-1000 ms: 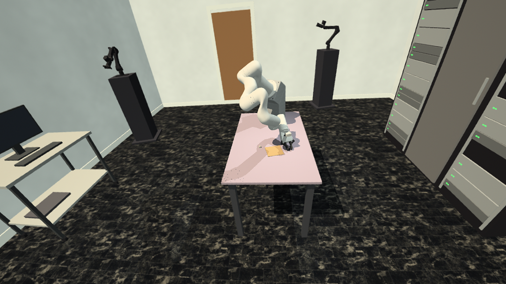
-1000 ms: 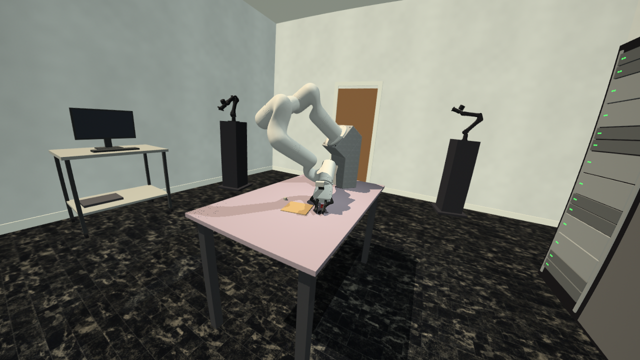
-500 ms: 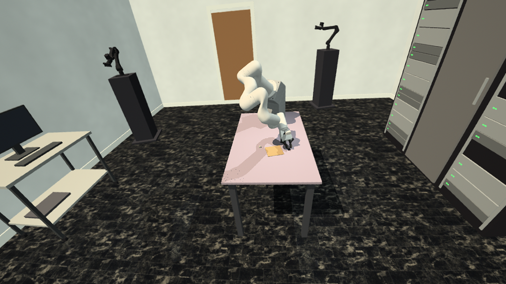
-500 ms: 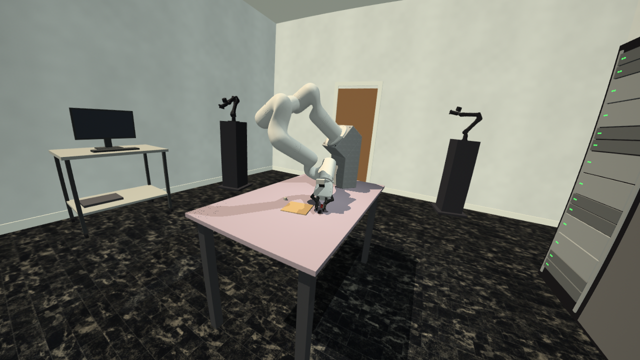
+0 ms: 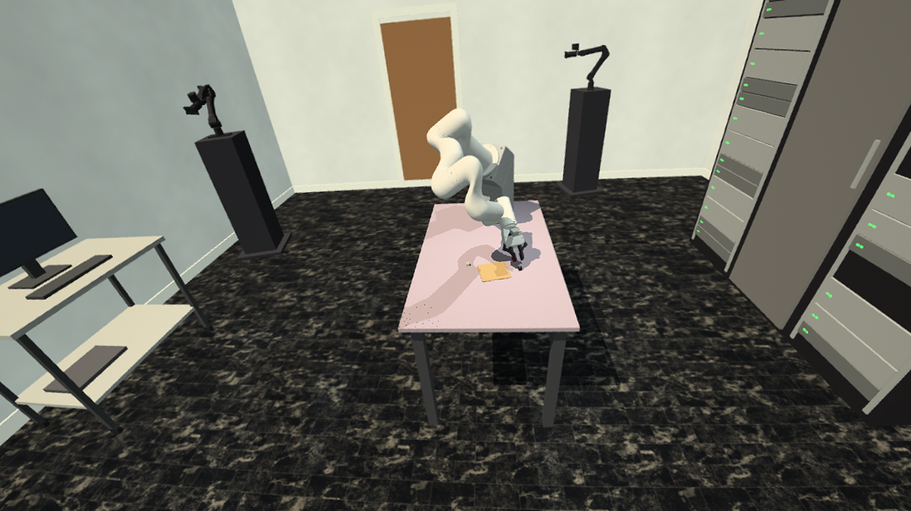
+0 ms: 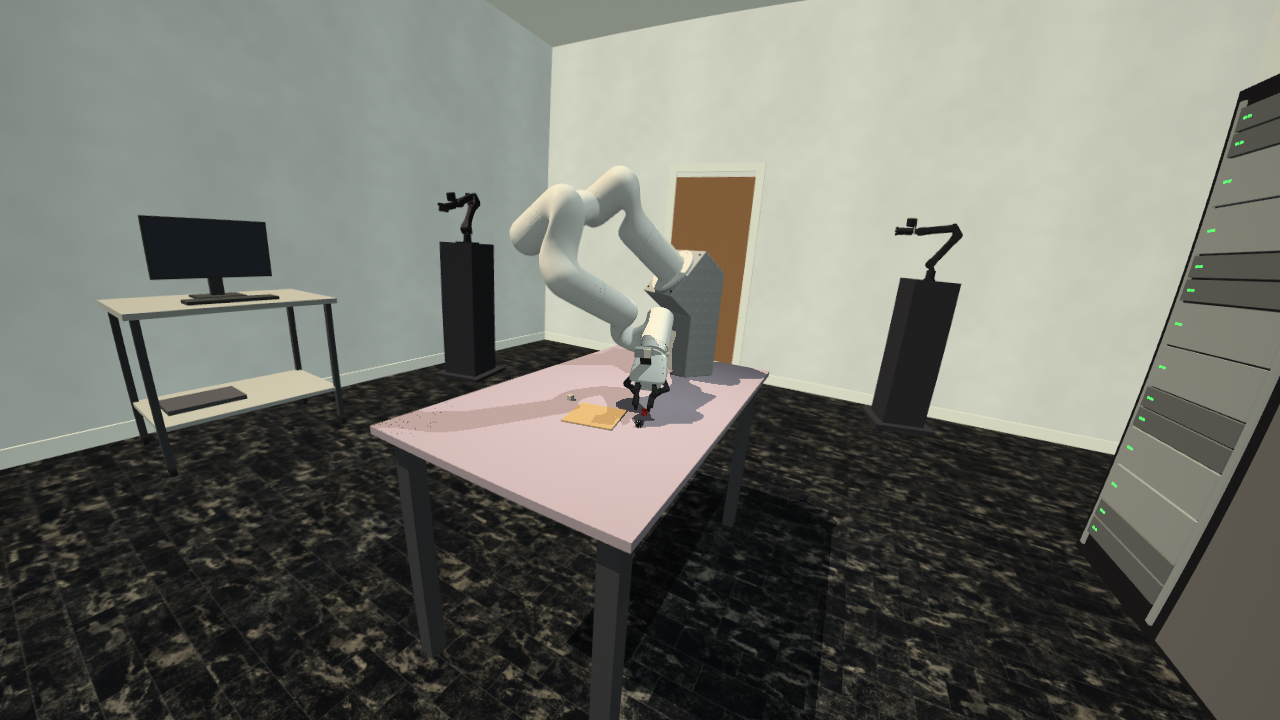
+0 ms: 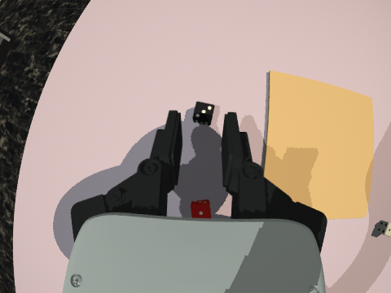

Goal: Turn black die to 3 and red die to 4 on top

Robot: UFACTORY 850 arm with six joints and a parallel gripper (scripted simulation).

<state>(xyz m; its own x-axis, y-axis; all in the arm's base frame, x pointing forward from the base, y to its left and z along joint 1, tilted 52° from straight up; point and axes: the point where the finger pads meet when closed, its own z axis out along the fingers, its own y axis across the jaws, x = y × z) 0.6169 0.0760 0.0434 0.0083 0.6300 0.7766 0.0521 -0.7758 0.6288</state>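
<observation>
Now: the black die 5 cm below my hand and 3 cm ahead of it. Also, from my hand: mat (13 cm to the right, 6 cm below, 2 cm ahead); then red die (5 cm below, 5 cm behind); then white die (24 cm to the right, 7 cm behind, 5 cm below).
</observation>
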